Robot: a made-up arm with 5 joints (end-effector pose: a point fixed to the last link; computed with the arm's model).
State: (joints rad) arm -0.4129 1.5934 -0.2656 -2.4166 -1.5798
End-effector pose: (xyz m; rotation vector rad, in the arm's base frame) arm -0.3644 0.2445 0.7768 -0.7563 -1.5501 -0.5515
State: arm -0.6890 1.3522 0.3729 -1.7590 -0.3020
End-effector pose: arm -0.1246 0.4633 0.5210 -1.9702 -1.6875 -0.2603
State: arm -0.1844 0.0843 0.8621 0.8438 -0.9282
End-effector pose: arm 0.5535 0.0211 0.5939 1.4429 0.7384 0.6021
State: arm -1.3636 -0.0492 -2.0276 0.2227 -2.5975
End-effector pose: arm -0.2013 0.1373 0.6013 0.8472 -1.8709 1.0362
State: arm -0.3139 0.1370 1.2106 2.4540 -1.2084
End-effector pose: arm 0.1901 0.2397 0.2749 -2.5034 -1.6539 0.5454
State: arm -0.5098 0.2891 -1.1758 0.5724 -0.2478
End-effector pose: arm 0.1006 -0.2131 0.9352 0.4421 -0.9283 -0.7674
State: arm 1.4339 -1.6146 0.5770 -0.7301 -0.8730
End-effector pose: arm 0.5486 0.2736 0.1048 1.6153 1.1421 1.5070
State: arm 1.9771 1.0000 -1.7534 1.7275 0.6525
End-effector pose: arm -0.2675 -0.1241 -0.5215 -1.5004 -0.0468 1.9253
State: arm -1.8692 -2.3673 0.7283 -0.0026 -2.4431
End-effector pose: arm -0.2450 -0.2845 0.4010 1.1348 -0.9959 -2.1722
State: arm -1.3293 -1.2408 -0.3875 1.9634 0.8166
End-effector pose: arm 0.5805 -0.2074 0.4671 -0.3974 0.0826 -1.2734
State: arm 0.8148 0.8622 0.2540 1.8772 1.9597
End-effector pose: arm 0.0299 -0.4518 0.7125 0.5734 -0.8885 -0.1597
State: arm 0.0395 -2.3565 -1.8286 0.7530 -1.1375
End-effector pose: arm 0.3758 -0.5007 0.2689 -0.4942 0.2134 -1.3909
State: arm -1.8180 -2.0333 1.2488 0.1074 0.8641
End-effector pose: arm 0.2733 -0.0813 -0.0493 -0.6288 1.7427 -0.1946
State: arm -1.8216 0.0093 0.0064 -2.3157 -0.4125
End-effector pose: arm 0.5340 0.3531 0.0579 2.5583 0.0128 -0.0080
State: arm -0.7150 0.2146 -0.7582 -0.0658 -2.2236
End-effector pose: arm 0.1759 -0.2402 0.8873 1.4435 -0.8528 0.1112
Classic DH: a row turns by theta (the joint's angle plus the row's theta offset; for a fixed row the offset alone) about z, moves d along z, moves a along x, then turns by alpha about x. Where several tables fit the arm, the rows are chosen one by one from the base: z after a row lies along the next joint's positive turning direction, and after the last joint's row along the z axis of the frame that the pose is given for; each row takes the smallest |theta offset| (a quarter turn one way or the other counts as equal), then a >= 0, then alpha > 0; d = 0 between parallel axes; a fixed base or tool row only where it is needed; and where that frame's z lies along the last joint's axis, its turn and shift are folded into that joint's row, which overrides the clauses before.
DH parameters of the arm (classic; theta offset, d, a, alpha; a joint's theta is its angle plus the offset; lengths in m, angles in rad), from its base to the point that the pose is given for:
base (fixed): 1.5708 0.136 0 1.5708
joint 1: 1.5708 0.061 0.16 -1.5708
joint 2: -1.5708 0.199 0.107 -1.5708
joint 3: 1.5708 0.274 0.015 1.5708
joint 4: 0.5167 0 -0.1012 3.1416
joint 5: 0.5167 -0.369 0.118 1.5708
tool (fixed): -1.5708 0.196 0 0

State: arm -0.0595 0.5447 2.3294 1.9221 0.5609
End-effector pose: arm -0.2071 0.1454 0.5522 0.0838 1.2261 1.8280
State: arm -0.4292 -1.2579 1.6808 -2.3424 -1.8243
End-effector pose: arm 0.4683 0.3253 0.5070 0.3230 0.8202 1.3901
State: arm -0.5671 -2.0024 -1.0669 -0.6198 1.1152
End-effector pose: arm 0.0328 -0.5259 0.2027 1.6716 -2.1116 -0.4775
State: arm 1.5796 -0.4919 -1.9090 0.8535 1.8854
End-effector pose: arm 0.3156 -0.2157 -0.4872 -0.0922 1.8612 -0.1662
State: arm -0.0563 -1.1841 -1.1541 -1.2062 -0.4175
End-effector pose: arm 0.5763 -0.4749 0.0986 -1.3556 1.4422 -0.6147
